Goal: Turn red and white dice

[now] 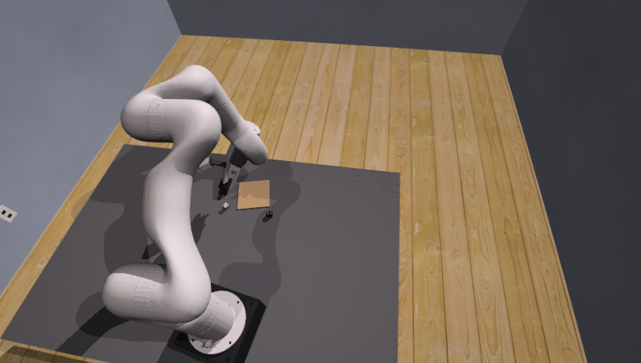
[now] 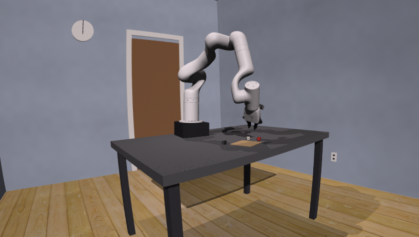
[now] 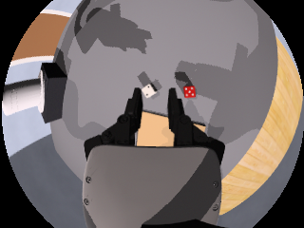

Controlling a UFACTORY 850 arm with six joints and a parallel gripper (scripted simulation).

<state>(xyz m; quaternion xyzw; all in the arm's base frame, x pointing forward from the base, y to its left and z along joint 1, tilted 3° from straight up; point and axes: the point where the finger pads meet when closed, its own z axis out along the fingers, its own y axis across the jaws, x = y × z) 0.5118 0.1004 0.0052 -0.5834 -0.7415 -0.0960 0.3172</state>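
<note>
Now: hand 30 mm short of the red die, 30 mm to the right of it and 90 mm above it. Round my hand: tan mat: 30 mm ahead, 100 mm to the right, 100 mm below; white die: 40 mm behind, 90 mm below; black die: 70 mm behind, 190 mm to the right, 90 mm below.
</note>
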